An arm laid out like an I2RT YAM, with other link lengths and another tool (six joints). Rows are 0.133 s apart.
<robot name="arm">
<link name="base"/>
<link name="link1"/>
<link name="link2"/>
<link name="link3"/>
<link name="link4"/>
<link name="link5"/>
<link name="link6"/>
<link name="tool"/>
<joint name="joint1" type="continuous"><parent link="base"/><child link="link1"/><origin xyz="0 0 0.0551" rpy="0 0 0"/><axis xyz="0 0 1"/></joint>
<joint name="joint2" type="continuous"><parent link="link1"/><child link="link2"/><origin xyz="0.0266 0.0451 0.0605" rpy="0 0 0"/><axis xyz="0 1 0"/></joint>
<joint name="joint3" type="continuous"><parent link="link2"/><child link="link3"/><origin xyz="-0.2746 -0.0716 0" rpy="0 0 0"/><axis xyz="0 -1 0"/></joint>
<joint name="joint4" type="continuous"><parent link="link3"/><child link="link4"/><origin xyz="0.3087 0.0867 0.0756" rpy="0 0 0"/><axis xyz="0 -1 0"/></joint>
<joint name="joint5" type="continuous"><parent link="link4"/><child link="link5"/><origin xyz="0.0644 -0.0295 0.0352" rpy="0 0 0"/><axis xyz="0 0 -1"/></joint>
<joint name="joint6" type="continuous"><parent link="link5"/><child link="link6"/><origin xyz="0.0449 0 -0.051" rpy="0 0 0"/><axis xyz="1 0 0"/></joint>
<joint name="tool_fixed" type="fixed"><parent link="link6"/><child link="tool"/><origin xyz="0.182 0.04 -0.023" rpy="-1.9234 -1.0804 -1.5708"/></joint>
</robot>
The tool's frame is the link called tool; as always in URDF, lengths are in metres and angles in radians. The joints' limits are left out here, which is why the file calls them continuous.
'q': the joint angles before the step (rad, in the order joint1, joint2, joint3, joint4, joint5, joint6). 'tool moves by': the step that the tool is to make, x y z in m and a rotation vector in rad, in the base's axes. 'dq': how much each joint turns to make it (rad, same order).
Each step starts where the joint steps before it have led.
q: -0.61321 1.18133 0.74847 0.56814 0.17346 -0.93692
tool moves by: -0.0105 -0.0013 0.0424 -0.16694 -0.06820 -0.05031
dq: 0.01342 -0.01493 -0.03399 0.19200 0.04052 -0.11188
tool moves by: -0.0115 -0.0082 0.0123 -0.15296 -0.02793 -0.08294
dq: 0.00282 0.05599 -0.05159 0.24901 0.03878 -0.13820
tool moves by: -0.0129 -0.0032 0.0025 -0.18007 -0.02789 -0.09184
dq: -0.00059 0.12290 -0.05829 0.34840 0.01089 -0.16653
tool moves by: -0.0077 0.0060 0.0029 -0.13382 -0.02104 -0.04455
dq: -0.00228 0.10322 -0.02486 0.24731 -0.02883 -0.10668
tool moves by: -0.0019 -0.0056 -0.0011 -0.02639 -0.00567 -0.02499
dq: -0.01016 0.04703 0.01223 0.06011 -0.00172 -0.02429
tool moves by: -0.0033 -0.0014 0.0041 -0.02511 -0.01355 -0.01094
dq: -0.00821 0.01982 0.00595 0.04198 -0.00695 -0.01129
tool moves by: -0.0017 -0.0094 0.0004 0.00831 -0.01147 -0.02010
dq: -0.01037 0.02137 0.02169 0.00354 0.01640 0.00260
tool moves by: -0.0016 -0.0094 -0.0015 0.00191 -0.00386 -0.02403
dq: -0.01144 0.02792 0.02013 0.01137 0.01154 -0.00651
